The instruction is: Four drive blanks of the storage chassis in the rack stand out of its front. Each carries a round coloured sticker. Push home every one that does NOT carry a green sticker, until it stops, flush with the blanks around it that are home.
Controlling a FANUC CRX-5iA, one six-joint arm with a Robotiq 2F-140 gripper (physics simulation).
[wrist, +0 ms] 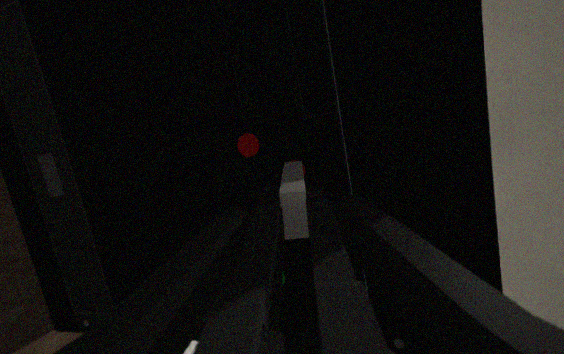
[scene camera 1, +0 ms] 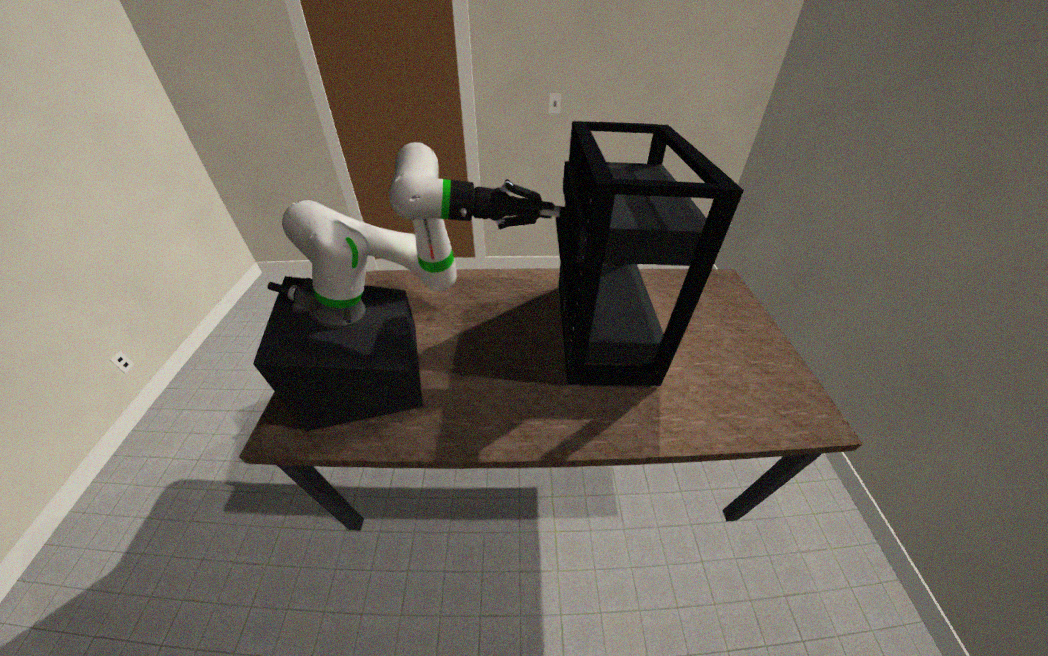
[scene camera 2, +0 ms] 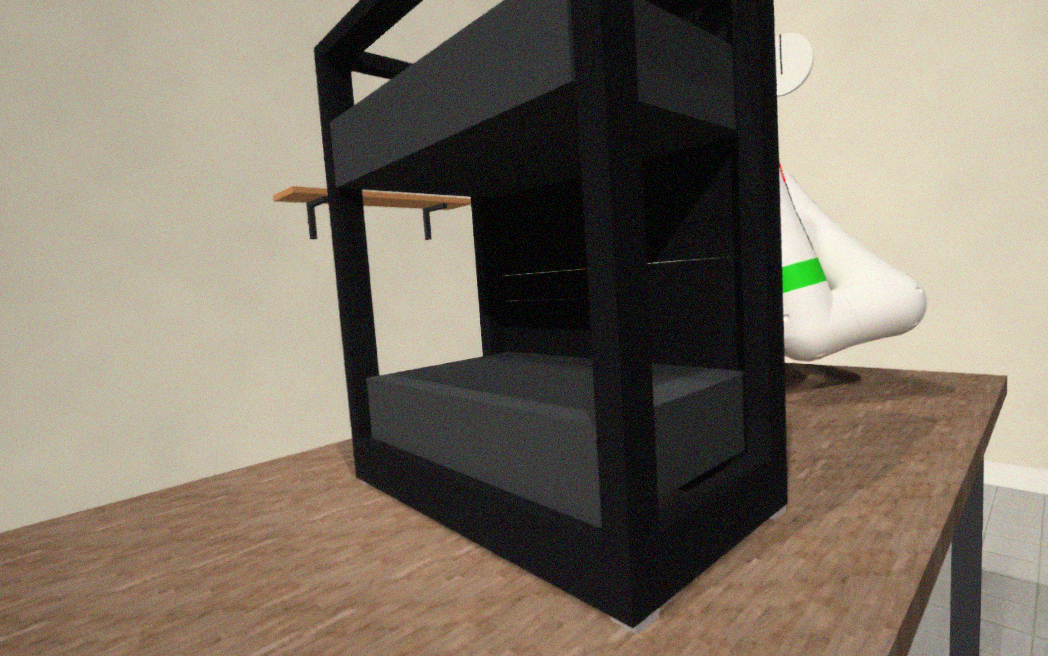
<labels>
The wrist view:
black rack: 132,132
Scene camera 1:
my gripper: 565,212
black rack: 617,215
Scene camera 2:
black rack: 602,143
</labels>
